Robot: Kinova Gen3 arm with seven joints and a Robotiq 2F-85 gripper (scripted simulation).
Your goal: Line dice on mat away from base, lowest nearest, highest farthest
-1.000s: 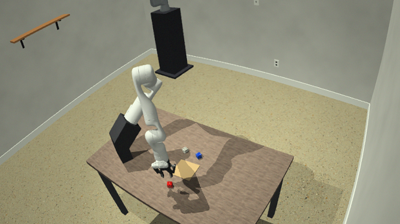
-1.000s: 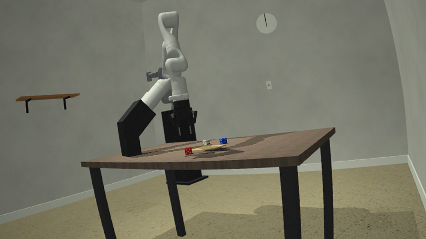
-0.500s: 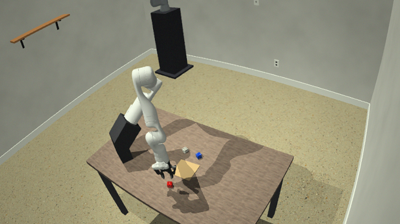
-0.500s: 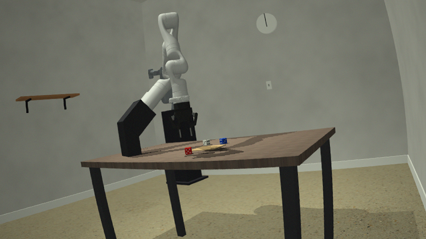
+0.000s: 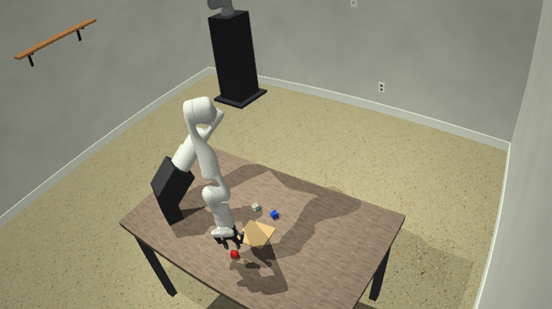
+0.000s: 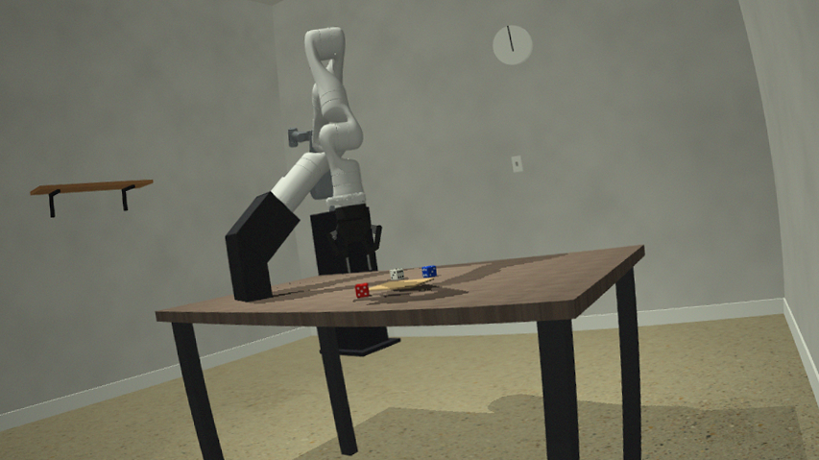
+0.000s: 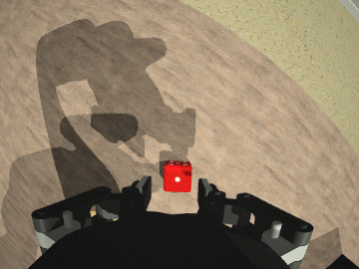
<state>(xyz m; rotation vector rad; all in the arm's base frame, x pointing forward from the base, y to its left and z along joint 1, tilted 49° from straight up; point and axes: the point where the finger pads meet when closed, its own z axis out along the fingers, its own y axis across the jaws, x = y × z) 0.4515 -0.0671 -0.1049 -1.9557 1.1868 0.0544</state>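
The red die is 6 cm below my hand. Also, from my hand: blue die: 1 cm behind, 30 cm to the left, 6 cm below; tan mat: 1 cm behind, 16 cm to the left, 8 cm below; white die: 12 cm behind, 29 cm to the left, 6 cm below.
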